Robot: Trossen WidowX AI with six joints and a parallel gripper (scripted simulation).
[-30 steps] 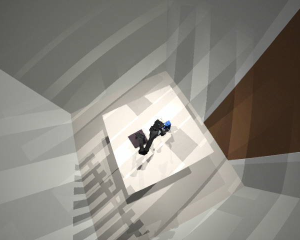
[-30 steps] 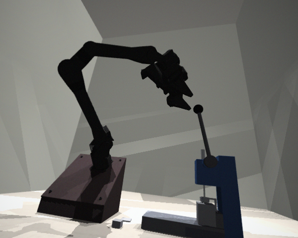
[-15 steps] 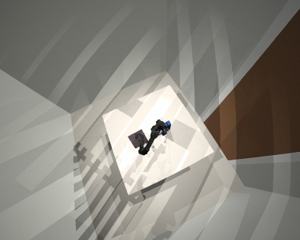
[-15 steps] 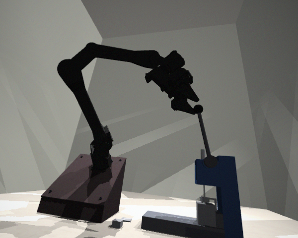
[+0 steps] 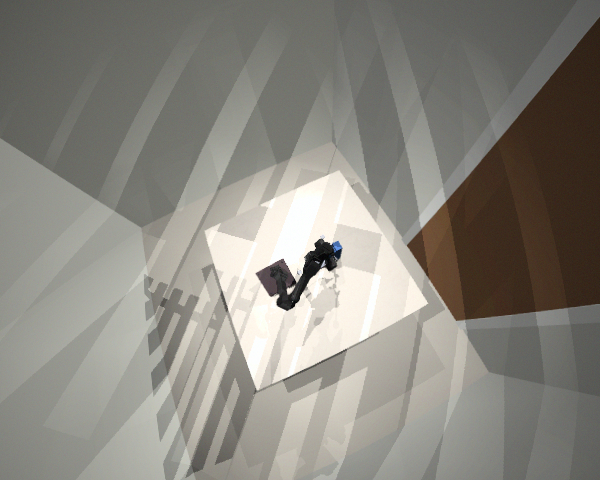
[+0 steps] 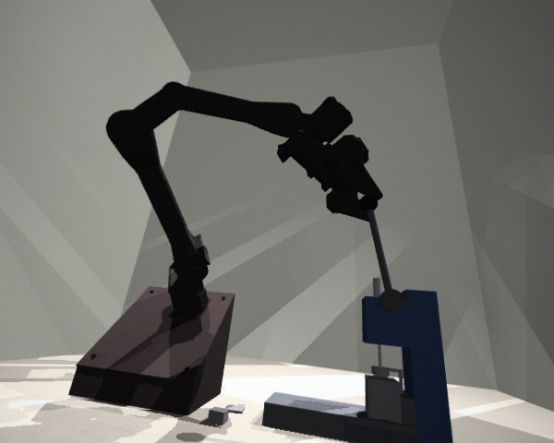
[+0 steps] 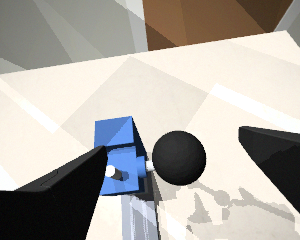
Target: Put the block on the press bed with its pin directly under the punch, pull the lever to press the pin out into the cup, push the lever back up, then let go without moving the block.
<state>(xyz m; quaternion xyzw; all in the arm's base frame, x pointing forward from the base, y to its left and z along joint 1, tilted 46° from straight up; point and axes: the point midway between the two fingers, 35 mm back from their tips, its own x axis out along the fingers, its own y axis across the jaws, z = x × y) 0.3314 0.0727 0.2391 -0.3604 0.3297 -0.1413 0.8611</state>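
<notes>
My gripper tip is now 1 cm to the right of the press lever and 7 cm above it. From my gripper tip the other things lie so: grey part: 23 cm behind, 2 cm to the left, 33 cm below; thin punch rod: 1 cm ahead, 7 cm to the left, 18 cm below.
</notes>
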